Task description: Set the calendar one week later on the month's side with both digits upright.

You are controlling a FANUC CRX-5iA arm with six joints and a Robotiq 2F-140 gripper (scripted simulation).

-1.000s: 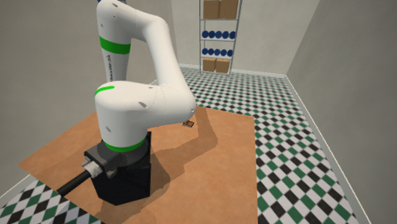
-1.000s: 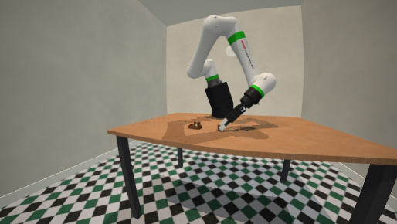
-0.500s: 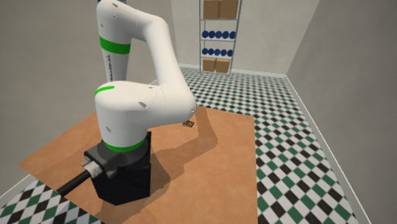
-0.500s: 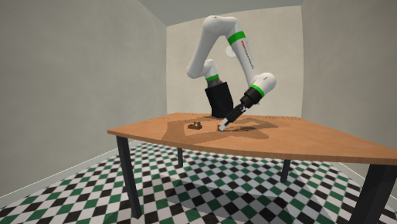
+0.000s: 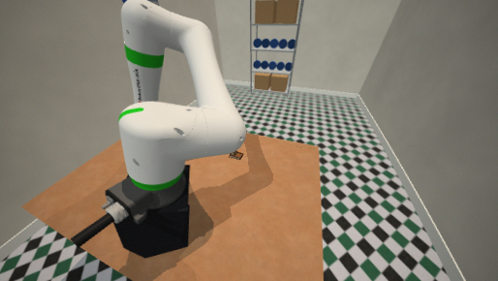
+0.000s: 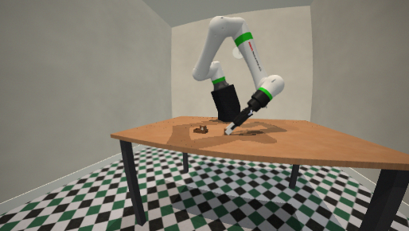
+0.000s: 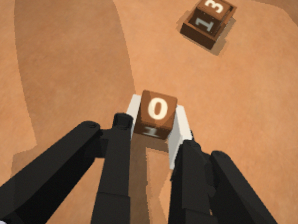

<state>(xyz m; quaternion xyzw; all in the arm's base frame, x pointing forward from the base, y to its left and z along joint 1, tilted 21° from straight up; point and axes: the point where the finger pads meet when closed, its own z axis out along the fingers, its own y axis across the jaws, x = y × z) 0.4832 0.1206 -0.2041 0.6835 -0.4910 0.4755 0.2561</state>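
Right now the brown calendar tray is 18 cm to the right of my hand, 3 cm below it and 2 cm ahead of it. The rest, counted from my hand: brown cube: 2 cm to the right, 2 cm below, 1 cm ahead.
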